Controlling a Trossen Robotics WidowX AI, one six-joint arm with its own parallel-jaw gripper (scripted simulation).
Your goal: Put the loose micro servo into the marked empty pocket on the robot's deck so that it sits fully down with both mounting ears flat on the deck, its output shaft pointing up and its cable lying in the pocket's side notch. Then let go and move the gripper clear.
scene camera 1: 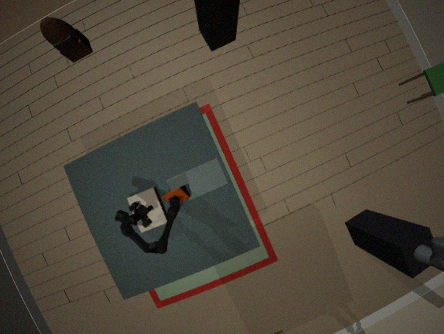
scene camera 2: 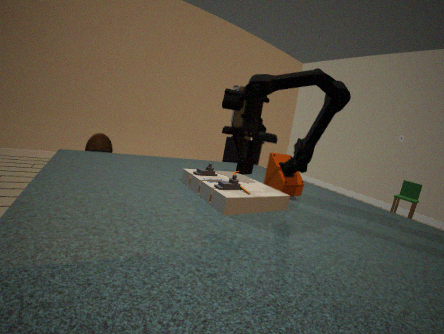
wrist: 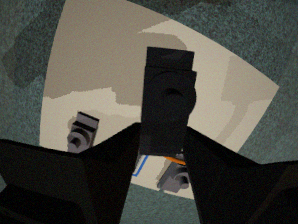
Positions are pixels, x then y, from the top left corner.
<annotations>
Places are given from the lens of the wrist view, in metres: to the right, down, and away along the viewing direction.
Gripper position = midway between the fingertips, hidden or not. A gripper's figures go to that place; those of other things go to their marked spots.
gripper (wrist: 161,130): 0.01, 0.01, 0.10
dark micro servo (wrist: 169,96): 0.01, -0.01, 0.06
beige robot deck (wrist: 97,65): -0.06, -0.05, 0.16
The marked spots on the dark micro servo and the beige robot deck are 0.13 m apart.
</annotations>
